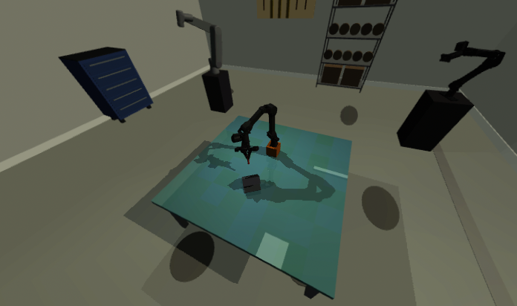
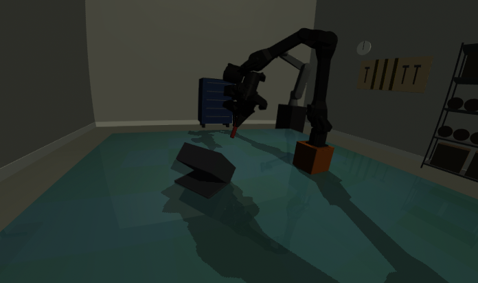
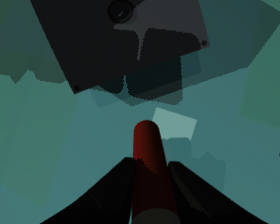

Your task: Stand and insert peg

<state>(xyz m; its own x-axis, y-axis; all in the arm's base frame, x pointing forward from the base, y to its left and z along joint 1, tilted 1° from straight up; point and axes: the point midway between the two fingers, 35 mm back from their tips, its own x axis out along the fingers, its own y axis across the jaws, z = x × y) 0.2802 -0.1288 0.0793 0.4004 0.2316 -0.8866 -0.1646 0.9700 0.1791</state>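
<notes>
Now: gripper tip 120 mm short of the dark sloped panel, 90 mm above it and 70 mm to the right of it. From my gripper tip the other things lie so: red peg: 20 mm above, 10 mm behind.
</notes>
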